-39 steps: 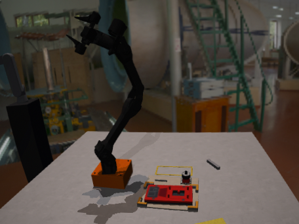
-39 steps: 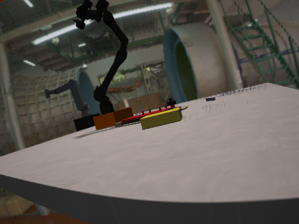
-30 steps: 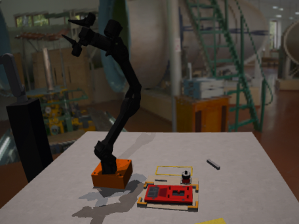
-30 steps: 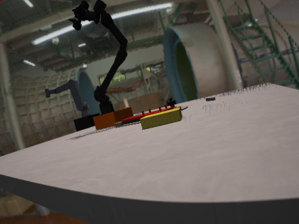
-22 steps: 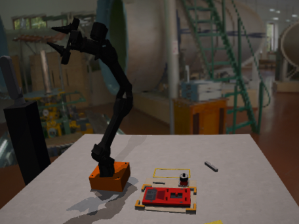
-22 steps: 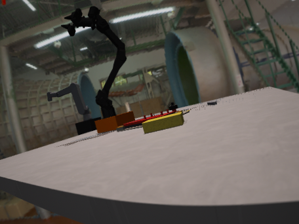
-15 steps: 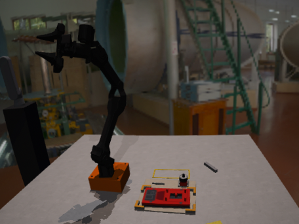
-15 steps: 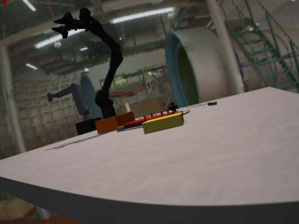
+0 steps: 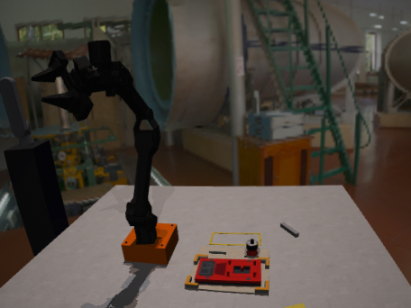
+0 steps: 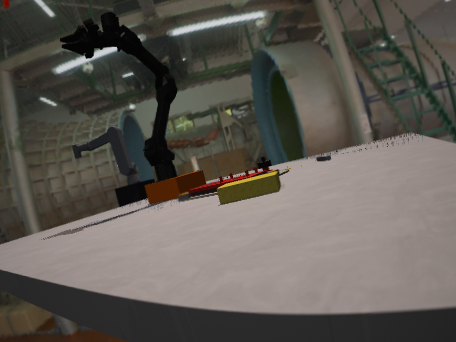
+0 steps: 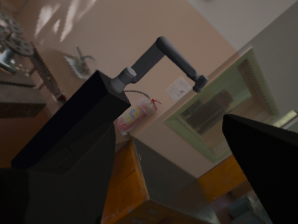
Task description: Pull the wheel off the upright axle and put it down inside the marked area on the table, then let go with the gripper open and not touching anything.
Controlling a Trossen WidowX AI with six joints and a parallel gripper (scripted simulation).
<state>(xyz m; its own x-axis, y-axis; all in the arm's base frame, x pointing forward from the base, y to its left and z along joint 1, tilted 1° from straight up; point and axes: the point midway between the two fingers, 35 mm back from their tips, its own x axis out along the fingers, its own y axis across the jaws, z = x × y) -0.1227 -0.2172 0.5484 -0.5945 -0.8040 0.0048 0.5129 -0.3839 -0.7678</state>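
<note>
The black wheel is 58 cm below my gripper tip, 51 cm ahead of it and 22 cm to the left of it. Also, from my gripper tip: yellow block (60 cm below, 55 cm ahead, 11 cm to the right); then grey bar (68 cm ahead, 61 cm below, 34 cm to the left).
</note>
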